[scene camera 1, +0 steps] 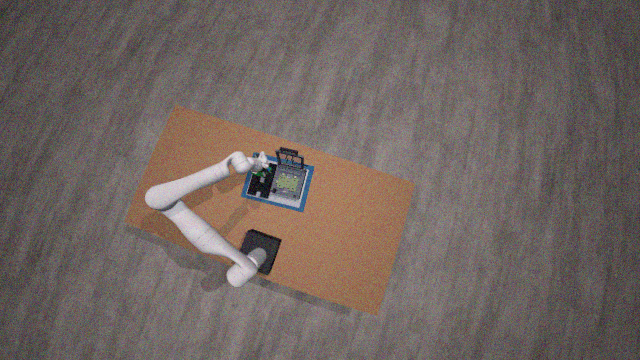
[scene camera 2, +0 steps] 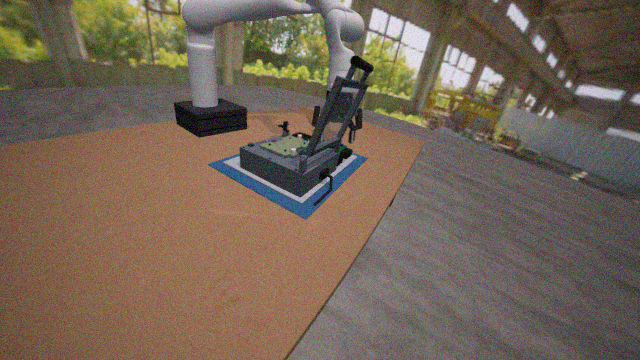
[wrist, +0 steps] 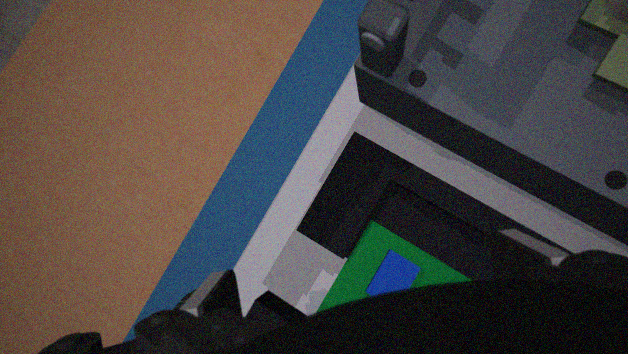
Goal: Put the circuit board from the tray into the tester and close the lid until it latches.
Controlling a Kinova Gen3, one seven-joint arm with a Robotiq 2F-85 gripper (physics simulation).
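Frame: origin at the arm's base, x up, y ahead, z left, level; metres.
Where they show: gripper, fingertip midpoint: [wrist: 363, 279]; arm's base, origin of the base link: [scene camera 1: 258, 256] [scene camera 2: 205, 104].
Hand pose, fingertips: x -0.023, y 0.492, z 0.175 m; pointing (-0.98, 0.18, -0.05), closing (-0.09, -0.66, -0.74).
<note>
Things, the pixels of their centre, and the offset from my fingertips. "spot": a spot on its surface instead. Level surfaces: height alone.
- green circuit board, body centre: [scene camera 1: 261, 170] dy -0.033, dx -0.033, dz +0.032 m
- yellow-green plate, body centre: [scene camera 2: 290, 145] [scene camera 1: 286, 181] dy -0.038, dx +0.005, dz -0.153 m
- blue-bordered mat, its level: dx -0.060 m
- wooden table, its level: dx -0.062 m
- bent black rod, surface spot: [scene camera 2: 330, 185] spot: dy +0.095, dx -0.048, dz -0.148 m
The green circuit board [scene camera 1: 262, 173] [scene camera 2: 342, 150] [wrist: 367, 255] with a blue patch lies in the black tray [scene camera 1: 259, 187] [wrist: 345, 190]. Part of it is hidden by the gripper's dark body in the wrist view. The grey tester [scene camera 1: 287, 195] [scene camera 2: 270, 170] [wrist: 500, 85] stands beside the tray and has a yellow-green plate [scene camera 1: 286, 181] [scene camera 2: 285, 146] [wrist: 612, 65] on top. Its dark lid [scene camera 1: 289, 151] [scene camera 2: 325, 116] stands open, tilted back. My gripper [scene camera 1: 262, 162] [scene camera 2: 337, 125] [wrist: 363, 279] is open and empty, above the board's end of the tray, with its fingers wide apart.
Tray and tester stand on a blue-bordered mat [scene camera 1: 308, 187] [scene camera 2: 265, 189] [wrist: 270, 150] on the wooden table [scene camera 1: 345, 225] [scene camera 2: 150, 250] [wrist: 125, 125]. A bent black rod [scene camera 2: 330, 185] sticks out at the tester's side. The arm's black base [scene camera 1: 269, 239] [scene camera 2: 210, 120] stands across the table.
</note>
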